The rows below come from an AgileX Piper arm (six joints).
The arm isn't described. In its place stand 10 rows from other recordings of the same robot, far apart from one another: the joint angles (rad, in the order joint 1, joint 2, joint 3, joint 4, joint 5, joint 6), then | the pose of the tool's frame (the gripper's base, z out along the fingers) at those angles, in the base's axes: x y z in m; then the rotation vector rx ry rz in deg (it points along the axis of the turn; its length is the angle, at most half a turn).
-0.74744, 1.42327, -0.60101, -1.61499, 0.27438, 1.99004 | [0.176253 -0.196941 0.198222 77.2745 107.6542 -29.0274]
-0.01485, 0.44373, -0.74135, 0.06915, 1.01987, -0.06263 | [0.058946 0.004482 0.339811 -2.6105 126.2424 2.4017]
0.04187, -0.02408, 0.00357, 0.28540, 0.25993, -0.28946 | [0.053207 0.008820 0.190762 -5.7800 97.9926 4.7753]
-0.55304, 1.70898, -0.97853, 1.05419, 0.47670, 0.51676 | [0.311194 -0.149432 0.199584 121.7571 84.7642 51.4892]
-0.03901, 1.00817, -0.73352, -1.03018, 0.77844, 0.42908 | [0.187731 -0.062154 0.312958 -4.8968 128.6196 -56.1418]
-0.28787, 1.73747, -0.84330, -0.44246, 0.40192, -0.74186 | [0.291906 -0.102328 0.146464 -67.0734 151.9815 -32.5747]
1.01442, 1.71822, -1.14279, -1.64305, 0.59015, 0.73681 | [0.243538 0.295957 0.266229 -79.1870 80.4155 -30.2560]
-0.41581, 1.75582, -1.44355, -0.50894, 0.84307, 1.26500 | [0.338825 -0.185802 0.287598 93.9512 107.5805 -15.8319]
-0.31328, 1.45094, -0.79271, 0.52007, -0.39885, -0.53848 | [0.293829 -0.113646 0.271438 21.3954 101.3618 -24.9505]
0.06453, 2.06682, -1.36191, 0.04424, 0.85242, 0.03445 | [0.393680 0.028476 0.135199 -0.2299 174.3045 3.4615]
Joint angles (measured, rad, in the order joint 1, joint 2, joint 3, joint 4, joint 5, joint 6), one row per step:
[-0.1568, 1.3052, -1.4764, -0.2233, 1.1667, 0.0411]
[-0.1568, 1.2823, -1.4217, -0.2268, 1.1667, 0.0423]
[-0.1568, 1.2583, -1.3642, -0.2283, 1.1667, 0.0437]
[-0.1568, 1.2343, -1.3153, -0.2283, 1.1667, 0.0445]
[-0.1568, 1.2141, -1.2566, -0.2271, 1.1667, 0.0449]
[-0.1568, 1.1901, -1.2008, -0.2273, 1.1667, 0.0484]
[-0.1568, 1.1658, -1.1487, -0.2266, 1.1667, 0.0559]
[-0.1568, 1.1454, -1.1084, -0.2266, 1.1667, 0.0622]
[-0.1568, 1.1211, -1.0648, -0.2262, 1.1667, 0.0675]
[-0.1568, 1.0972, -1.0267, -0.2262, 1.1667, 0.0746]
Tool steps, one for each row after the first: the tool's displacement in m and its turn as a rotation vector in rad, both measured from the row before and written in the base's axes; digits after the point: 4 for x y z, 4 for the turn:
[-0.0061, 0.0007, -0.0102, 0.0023, 0.0316, -0.0018]
[-0.0066, 0.0009, -0.0109, 0.0045, 0.0329, -0.0014]
[-0.0068, 0.0011, -0.0086, 0.0043, 0.0244, -0.0006]
[-0.0062, 0.0011, -0.0125, 0.0074, 0.0377, -0.0002]
[-0.0074, 0.0012, -0.0108, 0.0064, 0.0305, -0.0030]
[-0.0076, 0.0013, -0.0098, 0.0082, 0.0253, -0.0064]
[-0.0064, 0.0010, -0.0074, 0.0057, 0.0179, -0.0055]
[-0.0074, 0.0012, -0.0076, 0.0055, 0.0176, -0.0046]
[-0.0071, 0.0011, -0.0063, 0.0049, 0.0121, -0.0063]

